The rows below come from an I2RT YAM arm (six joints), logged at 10 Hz.
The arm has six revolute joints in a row. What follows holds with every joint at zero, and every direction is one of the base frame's.
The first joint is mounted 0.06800 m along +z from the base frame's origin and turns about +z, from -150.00 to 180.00 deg.
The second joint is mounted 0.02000 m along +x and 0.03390 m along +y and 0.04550 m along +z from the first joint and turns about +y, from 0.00 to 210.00 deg.
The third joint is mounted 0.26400 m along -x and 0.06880 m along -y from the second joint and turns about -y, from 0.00 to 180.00 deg.
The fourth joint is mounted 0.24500 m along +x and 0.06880 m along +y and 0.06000 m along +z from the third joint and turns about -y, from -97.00 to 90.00 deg.
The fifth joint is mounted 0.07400 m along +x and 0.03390 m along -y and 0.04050 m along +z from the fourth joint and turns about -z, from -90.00 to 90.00 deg.
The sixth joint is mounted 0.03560 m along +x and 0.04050 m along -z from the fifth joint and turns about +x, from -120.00 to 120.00 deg.
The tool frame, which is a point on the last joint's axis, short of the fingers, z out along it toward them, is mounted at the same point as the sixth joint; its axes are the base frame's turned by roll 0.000, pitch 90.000 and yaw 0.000 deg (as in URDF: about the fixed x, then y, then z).
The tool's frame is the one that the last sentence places.
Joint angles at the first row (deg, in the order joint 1, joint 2, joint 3, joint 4, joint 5, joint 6):
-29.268, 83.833, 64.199, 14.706, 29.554, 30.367
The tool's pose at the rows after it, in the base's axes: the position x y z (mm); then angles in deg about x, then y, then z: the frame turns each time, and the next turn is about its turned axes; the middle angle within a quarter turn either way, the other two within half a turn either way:
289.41 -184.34 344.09 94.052 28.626 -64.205
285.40 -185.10 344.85 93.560 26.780 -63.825
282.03 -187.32 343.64 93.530 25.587 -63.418
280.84 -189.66 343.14 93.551 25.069 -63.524
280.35 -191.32 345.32 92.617 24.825 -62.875
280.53 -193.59 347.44 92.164 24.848 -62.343
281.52 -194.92 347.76 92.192 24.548 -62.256
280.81 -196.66 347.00 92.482 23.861 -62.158
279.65 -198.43 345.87 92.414 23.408 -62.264
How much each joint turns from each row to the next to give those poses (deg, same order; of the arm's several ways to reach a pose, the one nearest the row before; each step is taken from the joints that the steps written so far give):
-0.085, -0.893, -0.432, 0.278, 2.338, -0.412
-0.305, -0.562, -0.479, 0.296, 1.567, -0.072
-0.554, -0.286, -0.510, 0.189, 0.640, 0.383
-0.437, 0.086, -0.023, 0.066, 0.079, -0.097
-0.283, 0.086, 0.153, 0.950, 0.009, -0.330
-0.343, 0.259, 0.499, 0.267, -0.348, 0.045
-0.086, 0.356, 0.398, -0.085, 0.213, 0.119
-0.276, 0.128, 0.079, -0.297, 0.399, 0.402
-0.345, 0.050, -0.241, 0.353, 0.111, -0.183

